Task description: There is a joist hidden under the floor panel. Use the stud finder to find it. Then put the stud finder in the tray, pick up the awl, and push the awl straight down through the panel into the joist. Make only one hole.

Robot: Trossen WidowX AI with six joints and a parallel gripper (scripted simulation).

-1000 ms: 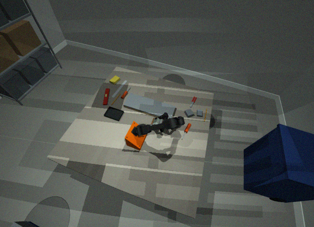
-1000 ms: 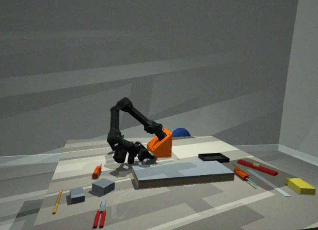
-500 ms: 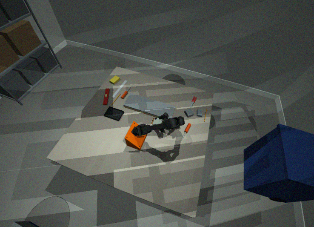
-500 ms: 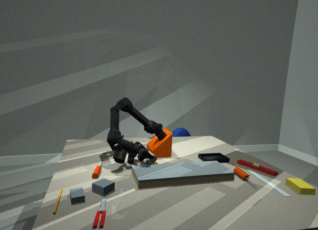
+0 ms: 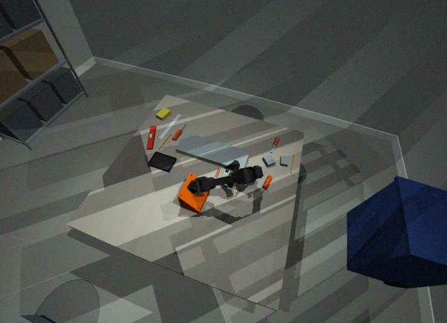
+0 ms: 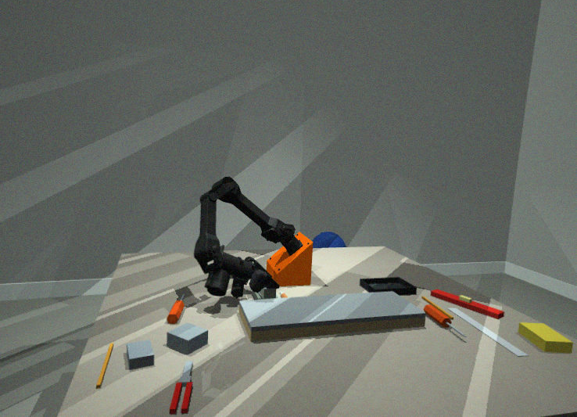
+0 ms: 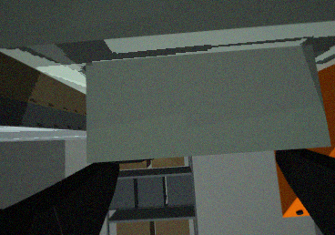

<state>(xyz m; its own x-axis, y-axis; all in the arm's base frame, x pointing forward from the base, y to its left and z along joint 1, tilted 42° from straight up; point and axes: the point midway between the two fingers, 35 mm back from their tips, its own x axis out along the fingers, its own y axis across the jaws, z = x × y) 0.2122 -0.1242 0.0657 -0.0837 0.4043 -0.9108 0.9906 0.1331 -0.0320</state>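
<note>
Right now the stud finder is 20 mm to the right of my gripper tip, 20 mm below it and 20 mm ahead of it. From my gripper tip the other things lie so: awl (50 mm below, 30 mm to the left, 20 mm behind); then ruler (580 mm to the left, 250 mm ahead, 60 mm below); then black tray (430 mm to the left, 80 mm behind, 50 mm below).
</note>
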